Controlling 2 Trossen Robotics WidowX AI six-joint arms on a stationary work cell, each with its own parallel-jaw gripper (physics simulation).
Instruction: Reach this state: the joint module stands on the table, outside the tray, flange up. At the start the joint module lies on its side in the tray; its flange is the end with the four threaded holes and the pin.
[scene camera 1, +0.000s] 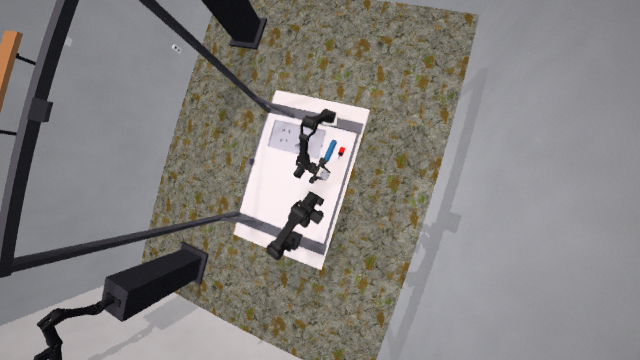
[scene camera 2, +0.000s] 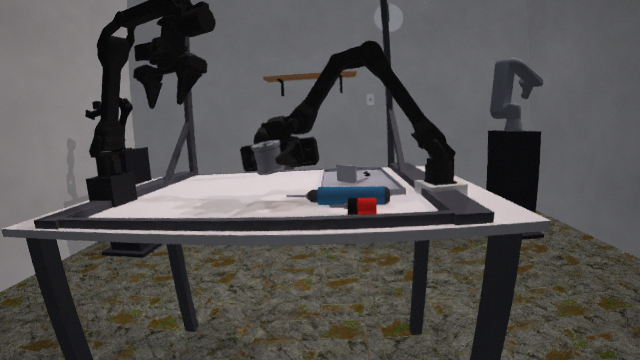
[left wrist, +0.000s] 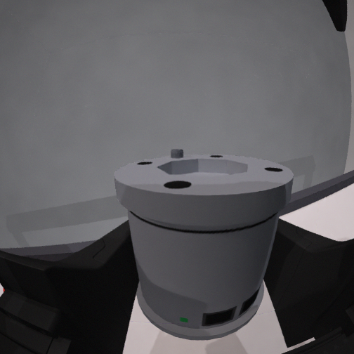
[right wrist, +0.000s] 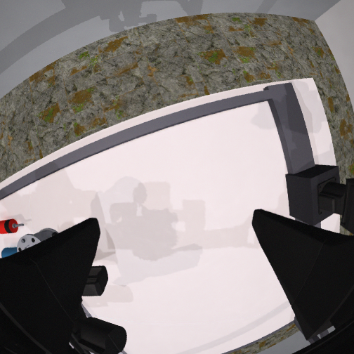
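Where they show: left gripper, fingertip midpoint: (scene camera 1: 328, 176) (scene camera 2: 264, 162); right gripper, fingertip midpoint: (scene camera 2: 165, 106); left arm's base, origin of the base link: (scene camera 1: 330, 118) (scene camera 2: 440, 182); right arm's base, origin of the base link: (scene camera 1: 290, 241) (scene camera 2: 110, 175).
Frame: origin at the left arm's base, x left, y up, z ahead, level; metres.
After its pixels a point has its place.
The grey joint module (scene camera 1: 324, 175) {x 0.020, y 0.112, z 0.423 m} (scene camera 2: 267, 158) {x 0.048, y 0.089, z 0.418 m} (left wrist: 202, 265) (right wrist: 29, 243) is held in the air above the table (scene camera 1: 272, 185) {x -0.401, y -0.031, z 0.533 m} (scene camera 2: 220, 184) {x -0.375, y -0.030, z 0.611 m} (right wrist: 225, 160), outside the tray (scene camera 1: 294, 148) {x -0.254, y -0.027, z 0.233 m} (scene camera 2: 396, 187) {x -0.099, y -0.026, z 0.081 m}. Its flange, with the threaded holes and the pin, faces up, and the module looks close to upright in scene camera 2. My left gripper (scene camera 1: 321, 173) {x 0.043, y 0.081, z 0.426 m} (scene camera 2: 267, 159) {x 0.043, y 0.081, z 0.426 m} (left wrist: 196, 217) is shut on its body from the sides. My right gripper (scene camera 1: 318, 207) {x 0.007, y 0.218, z 0.643 m} (scene camera 2: 167, 103) {x 0.007, y 0.218, z 0.643 m} (right wrist: 177, 223) is open and empty, high above the table at the left of scene camera 2.
A blue tool (scene camera 1: 330, 150) {x 0.028, y 0.009, z 0.236 m} (scene camera 2: 353, 195) {x 0.043, y -0.005, z 0.238 m} with a thin shaft lies on the table near the tray. A smaller red and black tool (scene camera 1: 341, 150) {x 0.106, y 0.003, z 0.229 m} (scene camera 2: 366, 206) {x 0.123, y -0.010, z 0.231 m} (right wrist: 7, 226) lies beside it. A grey plate-like part (scene camera 2: 346, 173) {x -0.204, y 0.005, z 0.200 m} stands in the tray. A dark frame (scene camera 2: 250, 221) {x 0.153, y -0.012, z 0.453 m} runs along the table edge.
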